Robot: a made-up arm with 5 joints. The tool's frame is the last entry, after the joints. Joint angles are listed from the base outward. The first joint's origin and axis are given. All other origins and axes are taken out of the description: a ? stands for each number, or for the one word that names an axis. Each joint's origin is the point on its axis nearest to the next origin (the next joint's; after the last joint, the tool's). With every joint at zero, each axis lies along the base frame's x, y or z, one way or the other. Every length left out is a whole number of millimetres.
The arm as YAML. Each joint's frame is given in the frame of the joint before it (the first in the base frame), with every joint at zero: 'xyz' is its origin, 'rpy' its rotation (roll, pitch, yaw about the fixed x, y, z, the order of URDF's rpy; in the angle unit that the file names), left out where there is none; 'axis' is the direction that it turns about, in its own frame. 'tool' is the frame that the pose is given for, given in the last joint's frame.
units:
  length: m
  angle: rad
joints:
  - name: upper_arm
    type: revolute
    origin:
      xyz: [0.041, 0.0, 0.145]
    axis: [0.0, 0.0, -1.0]
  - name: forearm
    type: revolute
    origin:
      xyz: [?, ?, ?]
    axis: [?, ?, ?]
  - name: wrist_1
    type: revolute
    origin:
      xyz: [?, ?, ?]
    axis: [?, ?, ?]
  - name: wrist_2
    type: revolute
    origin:
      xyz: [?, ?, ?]
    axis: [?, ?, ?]
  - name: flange
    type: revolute
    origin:
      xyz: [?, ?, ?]
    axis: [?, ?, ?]
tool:
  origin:
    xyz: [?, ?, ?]
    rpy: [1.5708, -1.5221, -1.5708]
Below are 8 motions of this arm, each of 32 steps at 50 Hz.
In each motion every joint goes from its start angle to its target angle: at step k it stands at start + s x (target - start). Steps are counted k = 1, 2, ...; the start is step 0. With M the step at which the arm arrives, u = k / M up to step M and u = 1 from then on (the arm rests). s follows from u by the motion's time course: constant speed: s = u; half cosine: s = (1 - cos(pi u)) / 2; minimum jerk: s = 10 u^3 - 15 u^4 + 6 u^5.
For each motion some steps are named. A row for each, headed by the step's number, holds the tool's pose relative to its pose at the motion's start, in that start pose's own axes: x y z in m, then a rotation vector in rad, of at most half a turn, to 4 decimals.
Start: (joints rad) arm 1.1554 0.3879 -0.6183 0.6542 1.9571
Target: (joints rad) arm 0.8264 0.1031 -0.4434 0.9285 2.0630
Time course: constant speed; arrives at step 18
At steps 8, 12, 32:
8: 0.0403 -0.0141 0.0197 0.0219 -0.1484 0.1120
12: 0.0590 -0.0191 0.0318 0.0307 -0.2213 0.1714
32: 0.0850 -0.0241 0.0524 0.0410 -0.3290 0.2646

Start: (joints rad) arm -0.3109 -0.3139 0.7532 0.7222 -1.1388
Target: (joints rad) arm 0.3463 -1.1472 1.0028 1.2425 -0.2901
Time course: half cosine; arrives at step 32
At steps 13, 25, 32:
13: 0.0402 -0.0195 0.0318 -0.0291 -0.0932 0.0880
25: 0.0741 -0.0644 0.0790 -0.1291 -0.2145 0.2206
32: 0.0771 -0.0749 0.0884 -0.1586 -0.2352 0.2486

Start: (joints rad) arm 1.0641 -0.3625 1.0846 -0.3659 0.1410
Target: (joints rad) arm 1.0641 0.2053 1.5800 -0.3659 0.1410
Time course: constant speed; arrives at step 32
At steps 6, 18, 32:
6: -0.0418 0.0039 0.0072 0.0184 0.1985 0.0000
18: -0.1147 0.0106 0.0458 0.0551 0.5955 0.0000
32: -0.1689 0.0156 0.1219 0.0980 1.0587 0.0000

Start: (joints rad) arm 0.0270 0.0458 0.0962 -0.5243 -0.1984
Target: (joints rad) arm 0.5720 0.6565 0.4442 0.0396 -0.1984
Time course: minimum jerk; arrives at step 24
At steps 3, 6, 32:
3: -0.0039 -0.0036 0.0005 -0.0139 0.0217 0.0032
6: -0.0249 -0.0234 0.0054 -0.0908 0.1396 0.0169
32: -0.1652 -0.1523 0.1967 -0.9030 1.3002 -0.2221

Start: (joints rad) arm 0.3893 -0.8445 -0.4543 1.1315 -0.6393
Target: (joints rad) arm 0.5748 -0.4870 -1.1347 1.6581 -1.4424
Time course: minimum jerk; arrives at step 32
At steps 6, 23, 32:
6: 0.0012 -0.0002 0.0010 -0.0132 0.0017 -0.0377
23: 0.0115 -0.0064 0.0205 -0.2364 -0.0483 -0.6753
32: 0.0115 -0.0081 0.0243 -0.2729 -0.0722 -0.7858

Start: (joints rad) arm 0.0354 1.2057 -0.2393 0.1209 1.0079
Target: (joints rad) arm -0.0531 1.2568 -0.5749 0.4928 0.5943
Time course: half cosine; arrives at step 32
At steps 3, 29, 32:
3: 0.0008 -0.0004 0.0001 0.0020 0.0004 -0.0072
29: 0.0385 -0.0141 0.0106 0.0859 0.0369 -0.3261
32: 0.0393 -0.0143 0.0110 0.0876 0.0382 -0.3332

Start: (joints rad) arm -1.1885 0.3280 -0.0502 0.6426 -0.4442
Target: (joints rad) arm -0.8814 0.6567 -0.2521 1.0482 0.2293
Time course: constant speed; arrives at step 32
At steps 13, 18, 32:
13: -0.0031 -0.0401 -0.0132 -0.1359 0.1801 0.1654
18: -0.0057 -0.0553 -0.0166 -0.1689 0.2605 0.2237
32: -0.0165 -0.0965 -0.0217 -0.1976 0.5048 0.3690

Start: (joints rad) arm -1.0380 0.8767 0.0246 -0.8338 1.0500
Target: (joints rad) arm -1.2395 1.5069 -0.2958 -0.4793 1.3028
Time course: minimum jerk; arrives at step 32
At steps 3, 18, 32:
3: -0.0002 0.0010 0.0001 0.0048 0.0013 0.0019
18: -0.0169 0.0863 0.0239 0.4177 0.0869 0.1869
32: -0.0309 0.1336 0.0543 0.6821 0.1135 0.3226

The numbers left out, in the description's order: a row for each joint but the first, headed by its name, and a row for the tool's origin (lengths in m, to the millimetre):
forearm: xyz 0.027 0.008 0.0, axis 0.0 1.0 0.0
wrist_1: xyz 0.02 0.0 0.08, axis 0.0 1.0 0.0
wrist_2: xyz 0.164 0.0 0.006, axis 0.0 1.0 0.0
flange: xyz 0.08 0.0 0.0, axis -1.0 0.0 0.0
tool: xyz 0.0 0.0 0.0

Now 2 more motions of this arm.
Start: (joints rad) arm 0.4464 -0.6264 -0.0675 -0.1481 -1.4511
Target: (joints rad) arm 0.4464 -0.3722 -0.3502 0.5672 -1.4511
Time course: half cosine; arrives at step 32
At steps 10, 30, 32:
10: -0.0009 -0.0133 -0.0033 -0.1522 0.0108 0.0000
30: -0.0041 -0.0570 0.0001 -0.6785 0.0483 0.0000
32: -0.0041 -0.0575 0.0003 -0.6851 0.0487 0.0000

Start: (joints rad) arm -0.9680 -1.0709 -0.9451 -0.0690 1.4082
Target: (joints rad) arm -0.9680 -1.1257 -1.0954 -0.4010 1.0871
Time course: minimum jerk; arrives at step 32
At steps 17, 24, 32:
17: 0.0094 -0.0438 0.0048 -0.2868 -0.0890 -0.1780
24: 0.0149 -0.0694 0.0122 -0.4530 -0.1680 -0.2823
32: 0.0165 -0.0770 0.0151 -0.5025 -0.1960 -0.3133

